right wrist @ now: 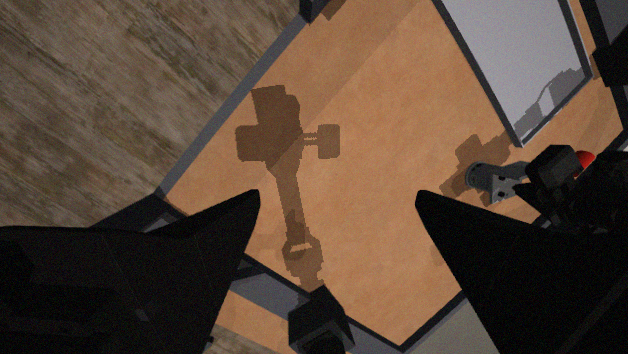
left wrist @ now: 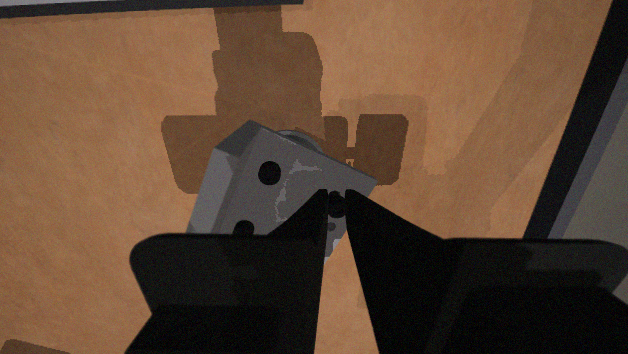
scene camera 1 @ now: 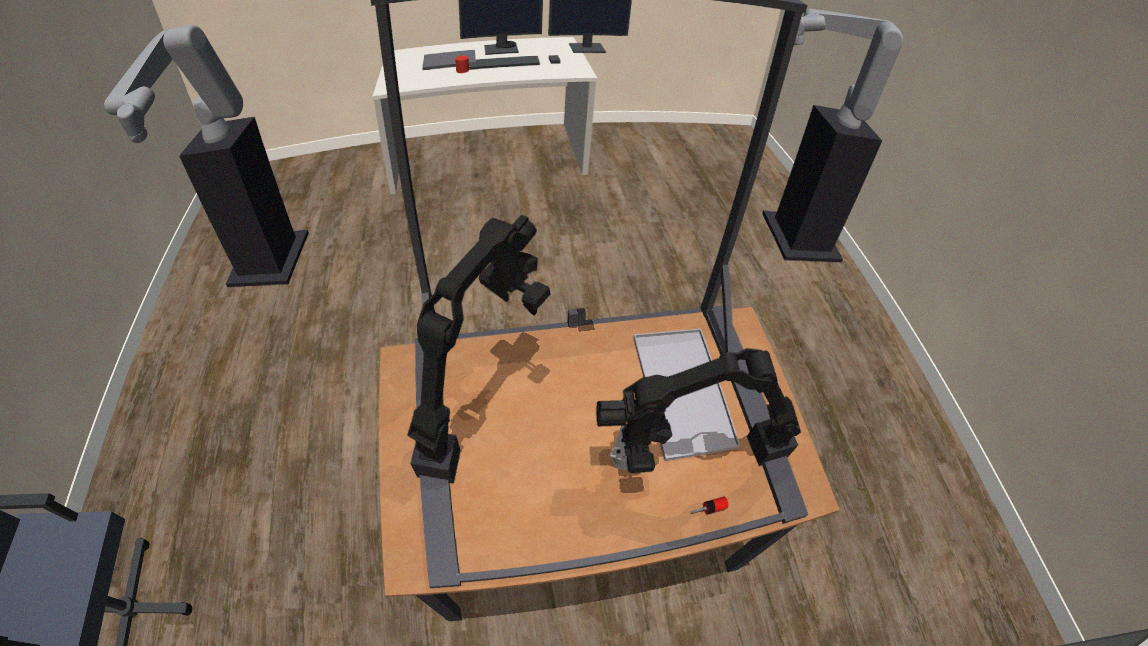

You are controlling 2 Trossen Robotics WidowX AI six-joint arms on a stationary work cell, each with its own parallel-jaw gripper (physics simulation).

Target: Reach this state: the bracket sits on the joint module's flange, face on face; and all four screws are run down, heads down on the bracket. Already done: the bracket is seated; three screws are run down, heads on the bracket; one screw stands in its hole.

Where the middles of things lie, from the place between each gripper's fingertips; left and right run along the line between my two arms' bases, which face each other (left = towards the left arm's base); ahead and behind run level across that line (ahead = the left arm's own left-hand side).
Labels:
I see the grey bracket [left wrist: 231,191] 20 mm behind my left hand, 10 mm to the right of it and 20 mm above it. The rest, counted from my left hand: grey tray [scene camera 1: 699,422] 230 mm behind, 190 mm to the left, 60 mm below.
I see my right gripper 310 mm short of the grey bracket, 260 mm to the right of it and 170 mm above it. From my right hand the other things lie so: grey tray (460 mm to the left, 250 mm below, 100 mm ahead).

